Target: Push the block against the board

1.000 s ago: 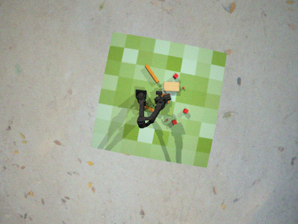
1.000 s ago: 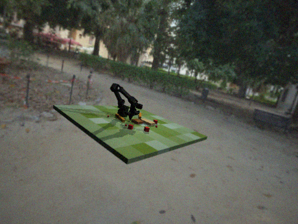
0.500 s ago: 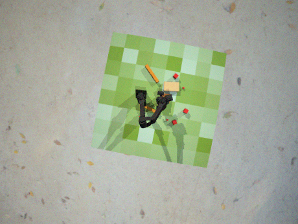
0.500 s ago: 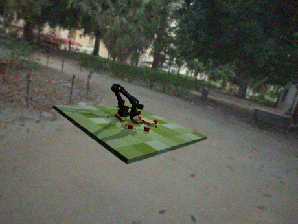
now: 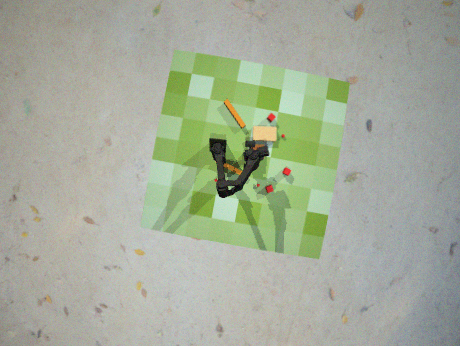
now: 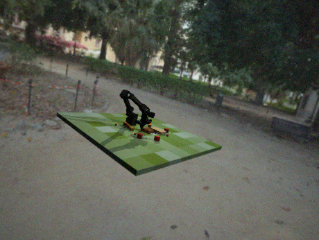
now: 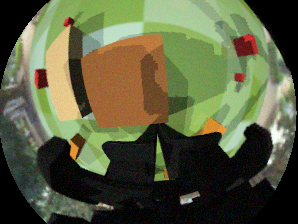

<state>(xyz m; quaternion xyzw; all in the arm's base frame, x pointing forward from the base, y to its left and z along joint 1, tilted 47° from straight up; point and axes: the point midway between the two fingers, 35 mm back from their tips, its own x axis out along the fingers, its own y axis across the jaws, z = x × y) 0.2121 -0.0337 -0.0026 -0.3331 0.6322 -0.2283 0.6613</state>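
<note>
My gripper tip is now 5 cm short of the brown square block, 4 cm to the right of it and 1 cm below it. Round my gripper tip: tan board: 8 cm ahead, 18 cm to the left, 1 cm above.
</note>
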